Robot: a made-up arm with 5 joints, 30 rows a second.
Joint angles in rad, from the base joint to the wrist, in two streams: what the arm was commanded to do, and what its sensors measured. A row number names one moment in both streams.
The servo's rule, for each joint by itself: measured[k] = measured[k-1] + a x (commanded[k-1-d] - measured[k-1]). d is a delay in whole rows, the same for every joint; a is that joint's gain. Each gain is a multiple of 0.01, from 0.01 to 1. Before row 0 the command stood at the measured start. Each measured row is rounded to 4 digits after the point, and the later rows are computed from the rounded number. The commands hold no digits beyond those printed.
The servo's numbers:
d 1
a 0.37 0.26 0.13 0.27 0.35
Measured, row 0:
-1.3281, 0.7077, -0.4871, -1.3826, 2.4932
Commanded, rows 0 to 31:
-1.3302, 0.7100, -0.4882, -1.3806, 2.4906
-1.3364, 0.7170, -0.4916, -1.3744, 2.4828
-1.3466, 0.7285, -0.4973, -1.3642, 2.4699
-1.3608, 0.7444, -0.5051, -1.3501, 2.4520
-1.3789, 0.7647, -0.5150, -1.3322, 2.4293
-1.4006, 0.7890, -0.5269, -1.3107, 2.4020
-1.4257, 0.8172, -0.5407, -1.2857, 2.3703
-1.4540, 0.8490, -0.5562, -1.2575, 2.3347
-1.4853, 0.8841, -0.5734, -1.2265, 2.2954
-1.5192, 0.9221, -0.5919, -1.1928, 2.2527
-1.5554, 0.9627, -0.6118, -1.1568, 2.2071
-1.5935, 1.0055, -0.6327, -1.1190, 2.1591
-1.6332, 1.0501, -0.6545, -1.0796, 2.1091
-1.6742, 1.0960, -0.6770, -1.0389, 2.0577
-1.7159, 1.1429, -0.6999, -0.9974, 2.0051
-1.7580, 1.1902, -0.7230, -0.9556, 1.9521
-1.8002, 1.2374, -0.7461, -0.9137, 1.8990
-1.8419, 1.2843, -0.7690, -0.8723, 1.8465
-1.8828, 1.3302, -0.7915, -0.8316, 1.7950
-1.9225, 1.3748, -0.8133, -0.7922, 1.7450
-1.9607, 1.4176, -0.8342, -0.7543, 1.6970
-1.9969, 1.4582, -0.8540, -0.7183, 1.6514
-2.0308, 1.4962, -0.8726, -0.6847, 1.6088
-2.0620, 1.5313, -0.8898, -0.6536, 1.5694
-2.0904, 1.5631, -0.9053, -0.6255, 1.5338
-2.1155, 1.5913, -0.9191, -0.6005, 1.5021
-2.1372, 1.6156, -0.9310, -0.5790, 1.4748
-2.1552, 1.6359, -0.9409, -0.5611, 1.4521
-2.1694, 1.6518, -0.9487, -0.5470, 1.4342
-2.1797, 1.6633, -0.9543, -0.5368, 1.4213
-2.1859, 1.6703, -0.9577, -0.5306, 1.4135
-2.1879, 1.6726, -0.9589, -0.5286, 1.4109
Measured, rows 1 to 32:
-1.3281, 0.7077, -0.4871, -1.3826, 2.4932
-1.3289, 0.7083, -0.4872, -1.3821, 2.4923
-1.3317, 0.7106, -0.4878, -1.3800, 2.4890
-1.3372, 0.7153, -0.4890, -1.3757, 2.4823
-1.3459, 0.7229, -0.4911, -1.3688, 2.4717
-1.3581, 0.7338, -0.4942, -1.3589, 2.4569
-1.3738, 0.7482, -0.4985, -1.3459, 2.4377
-1.3930, 0.7661, -0.5040, -1.3296, 2.4141
-1.4156, 0.7877, -0.5108, -1.3101, 2.3863
-1.4414, 0.8128, -0.5189, -1.2875, 2.3545
-1.4702, 0.8412, -0.5284, -1.2619, 2.3189
-1.5017, 0.8728, -0.5392, -1.2335, 2.2798
-1.5357, 0.9073, -0.5514, -1.2026, 2.2376
-1.5718, 0.9444, -0.5648, -1.1694, 2.1926
-1.6097, 0.9838, -0.5794, -1.1342, 2.1454
-1.6490, 1.0252, -0.5951, -1.0973, 2.0963
-1.6893, 1.0681, -0.6117, -1.0590, 2.0458
-1.7303, 1.1121, -0.6292, -1.0198, 1.9944
-1.7716, 1.1569, -0.6474, -0.9800, 1.9426
-1.8127, 1.2020, -0.6661, -0.9399, 1.8909
-1.8533, 1.2469, -0.6852, -0.9000, 1.8398
-1.8930, 1.2913, -0.7046, -0.8607, 1.7898
-1.9314, 1.3347, -0.7240, -0.8223, 1.7414
-1.9682, 1.3767, -0.7433, -0.7851, 1.6950
-2.0029, 1.4169, -0.7623, -0.7496, 1.6510
-2.0353, 1.4549, -0.7809, -0.7161, 1.6100
-2.0650, 1.4904, -0.7989, -0.6849, 1.5722
-2.0917, 1.5230, -0.8161, -0.6563, 1.5381
-2.1152, 1.5524, -0.8323, -0.6306, 1.5080
-2.1353, 1.5782, -0.8474, -0.6080, 1.4822
-2.1517, 1.6003, -0.8613, -0.5888, 1.4609
-2.1644, 1.6185, -0.8738, -0.5731, 1.4443

